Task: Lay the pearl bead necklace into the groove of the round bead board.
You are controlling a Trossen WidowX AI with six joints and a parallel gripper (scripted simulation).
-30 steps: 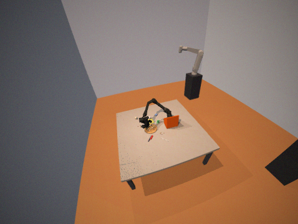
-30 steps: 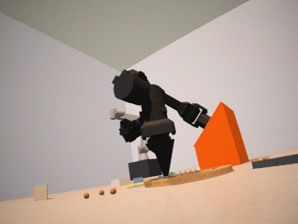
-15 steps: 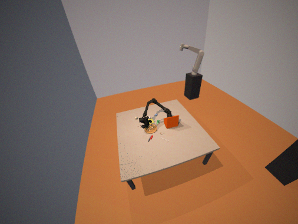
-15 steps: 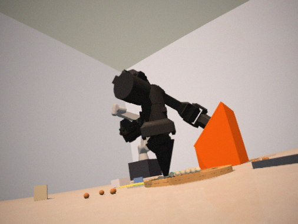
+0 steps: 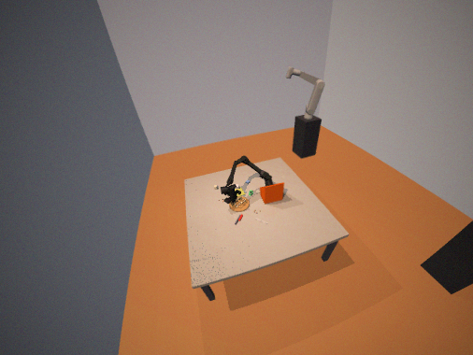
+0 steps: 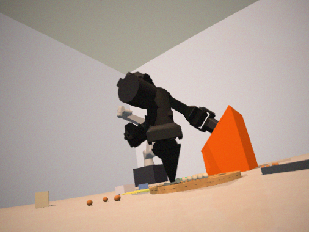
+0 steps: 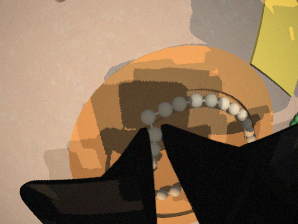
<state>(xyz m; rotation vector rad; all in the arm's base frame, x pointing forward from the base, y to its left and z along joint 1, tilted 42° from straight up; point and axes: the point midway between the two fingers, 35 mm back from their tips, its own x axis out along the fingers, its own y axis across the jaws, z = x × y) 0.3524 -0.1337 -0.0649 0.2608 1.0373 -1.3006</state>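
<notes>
Now: the round wooden bead board 5 cm behind my gripper tip, 3 cm to the left of it and 1 cm below it. Round my gripper tip: tan cube 12 cm ahead, 30 cm to the right; yellow flat piece 10 cm behind, 14 cm to the right, 1 cm below; red-handled tool 1 cm ahead, 21 cm to the left, 1 cm below.
</notes>
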